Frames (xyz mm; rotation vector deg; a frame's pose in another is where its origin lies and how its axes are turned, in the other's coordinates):
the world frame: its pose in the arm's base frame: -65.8 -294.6 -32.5 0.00 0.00 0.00
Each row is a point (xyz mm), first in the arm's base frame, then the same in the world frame.
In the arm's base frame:
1: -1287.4 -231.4 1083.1
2: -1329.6 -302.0 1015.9
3: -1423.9 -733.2 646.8
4: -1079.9 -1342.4 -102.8
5: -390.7 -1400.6 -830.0
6: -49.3 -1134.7 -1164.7
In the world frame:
1: -1221.6 63.2 1115.6
2: -1263.8 -7.4 1048.4
3: -1358.1 -438.6 679.3
4: -1014.1 -1047.8 -70.3
5: -324.9 -1106.0 -797.5
6: 16.5 -840.1 -1132.2

